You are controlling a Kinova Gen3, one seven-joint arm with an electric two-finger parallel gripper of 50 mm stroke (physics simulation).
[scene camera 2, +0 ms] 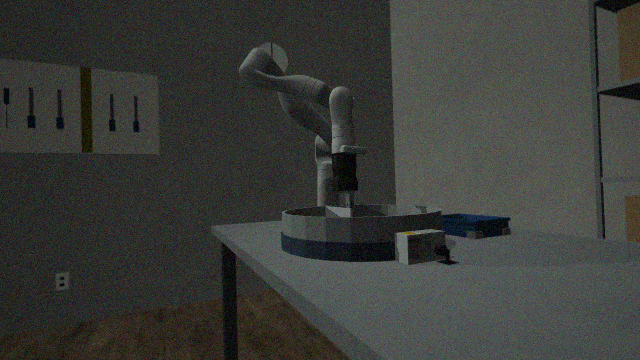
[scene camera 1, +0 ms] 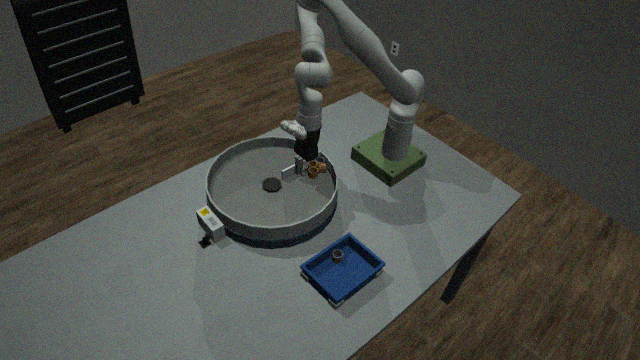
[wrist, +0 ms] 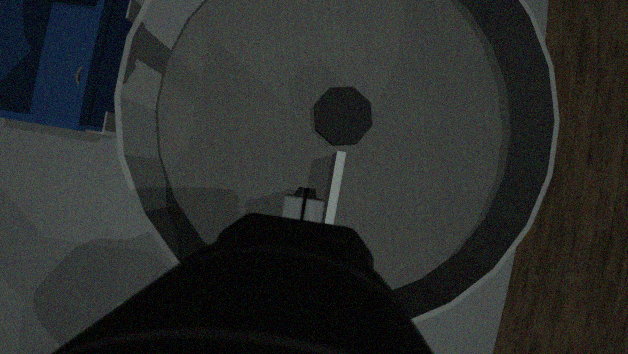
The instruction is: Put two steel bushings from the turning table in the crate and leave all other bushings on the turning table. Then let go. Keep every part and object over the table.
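Frame: origin at the arm's base, x ahead, y left, z up, level; metres.
Seen in the pictures: gripper, fingertip midpoint: [scene camera 1: 298,172] [wrist: 305,199]; arm's base at its link origin: [scene camera 1: 393,152].
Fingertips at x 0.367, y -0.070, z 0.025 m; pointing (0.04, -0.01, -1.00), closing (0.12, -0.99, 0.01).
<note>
Pixels of each thing's top centre, then the offset from my fingertips to it. "pt": a spot on its surface instead.
- grey steel bushing at its top centre: [scene camera 1: 320,159] 0.096 m back, 0.014 m right, 0.001 m up
- pale upright blade at a spot on its surface: [wrist: 335,187] [scene camera 1: 290,167] pt 0.019 m ahead, 0.022 m right, 0.015 m up
- grey bushing at its top centre: [wrist: 87,76] [scene camera 1: 337,253] 0.067 m ahead, 0.305 m left, 0.047 m down
- blue crate at its top centre: [wrist: 37,42] [scene camera 1: 343,264] [scene camera 2: 465,216] 0.087 m ahead, 0.355 m left, 0.027 m down
- dark hub at its top centre: [wrist: 343,115] [scene camera 1: 271,183] 0.093 m ahead, 0.015 m right, 0.017 m down
- white box at a spot on its surface: [scene camera 2: 420,246] pt 0.346 m ahead, 0.006 m right, 0.045 m down
- small black part at a spot on its surface: [scene camera 1: 205,242] pt 0.364 m ahead, 0.046 m left, 0.072 m down
The round walled turning table [scene camera 1: 250,210] [scene camera 2: 310,222] [wrist: 240,90] holds several bushings near its arm-side wall. Three orange-brown bushings [scene camera 1: 313,172] are bunched together, one on its side. A grey steel bushing [scene camera 1: 320,159] is behind them, partly hidden. My gripper [scene camera 1: 300,172] [scene camera 2: 349,204] [wrist: 305,199] is shut, its fingers together with no bushing visible between them. It points down inside the turning table, between a pale upright blade [scene camera 1: 288,173] [wrist: 335,187] and the bushings. One grey bushing [scene camera 1: 337,256] [wrist: 79,75] stands in the blue crate [scene camera 1: 345,277] [scene camera 2: 475,226] [wrist: 57,75]. The gripper body hides the bunch in the wrist view.
A dark hub [scene camera 1: 271,185] [wrist: 342,116] is at the turning table's centre. A white box [scene camera 1: 210,224] [scene camera 2: 420,246] with a small black part [scene camera 1: 205,242] stands against the turning table's outer side. The arm's green base [scene camera 1: 372,157] is behind the crate, near the table's far edge.
</note>
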